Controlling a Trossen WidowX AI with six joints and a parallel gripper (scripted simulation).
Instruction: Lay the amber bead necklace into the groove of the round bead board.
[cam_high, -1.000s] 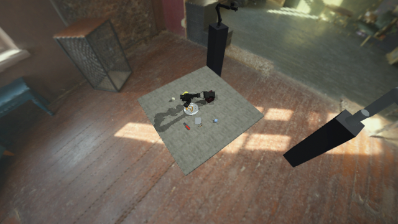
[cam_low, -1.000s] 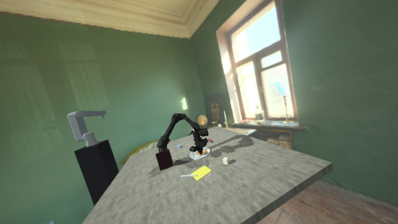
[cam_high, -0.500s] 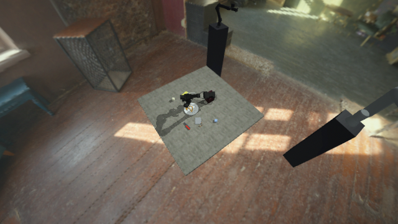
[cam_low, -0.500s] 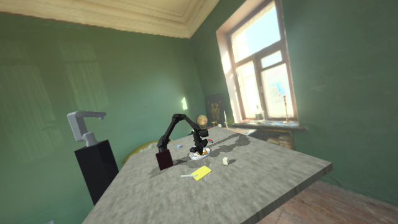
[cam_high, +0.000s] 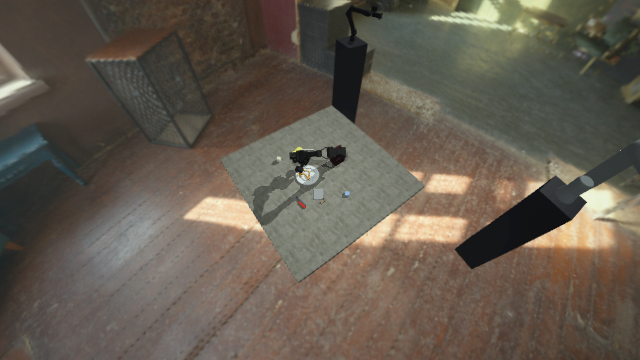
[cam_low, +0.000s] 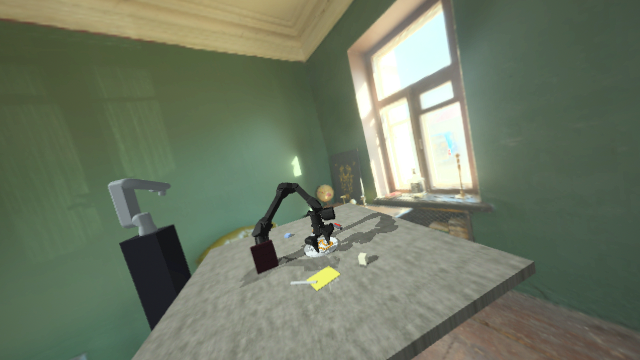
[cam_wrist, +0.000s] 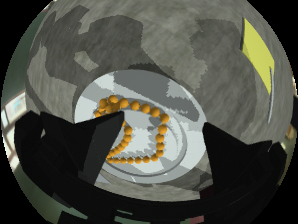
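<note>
My gripper tip is 60 mm to the right of the board and 10 mm above it. The rest, counted from my gripper tip: white stick: 190 mm to the right, 140 mm behind, 20 mm below; then small white cube: 200 mm to the right, 140 mm ahead; then yellow card: 200 mm to the right, 50 mm behind, 20 mm below.
</note>
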